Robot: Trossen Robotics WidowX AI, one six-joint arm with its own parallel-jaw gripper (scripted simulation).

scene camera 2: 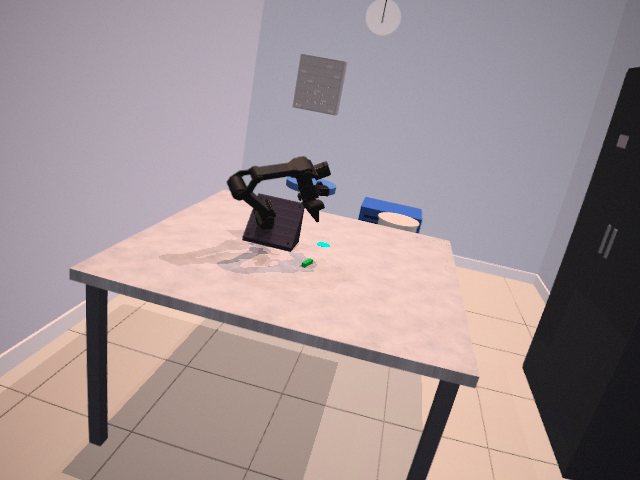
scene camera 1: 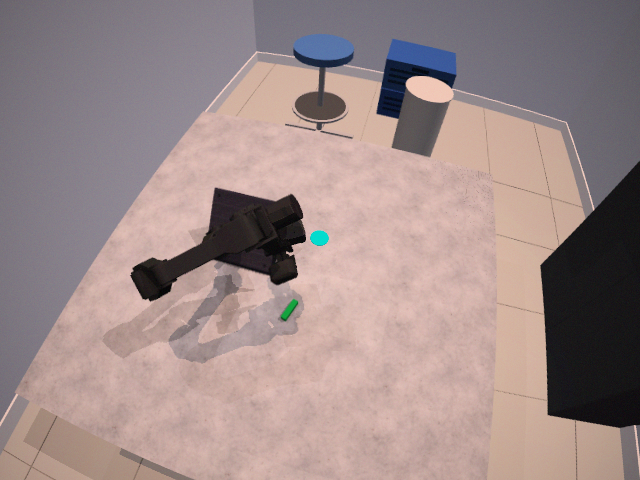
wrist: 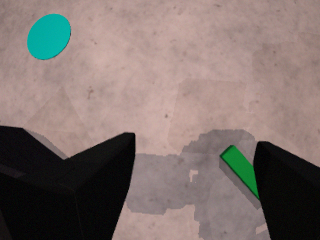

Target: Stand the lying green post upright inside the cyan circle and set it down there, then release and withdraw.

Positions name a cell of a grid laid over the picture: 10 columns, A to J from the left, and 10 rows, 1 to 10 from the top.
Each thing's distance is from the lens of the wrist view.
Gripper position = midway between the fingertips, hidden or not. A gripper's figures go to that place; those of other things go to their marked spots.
my gripper (wrist: G7): 10 cm
green post (wrist: H7): 26 cm
cyan circle (wrist: B2): 33 cm
The marked spots on the green post and the cyan circle are 24 cm apart.
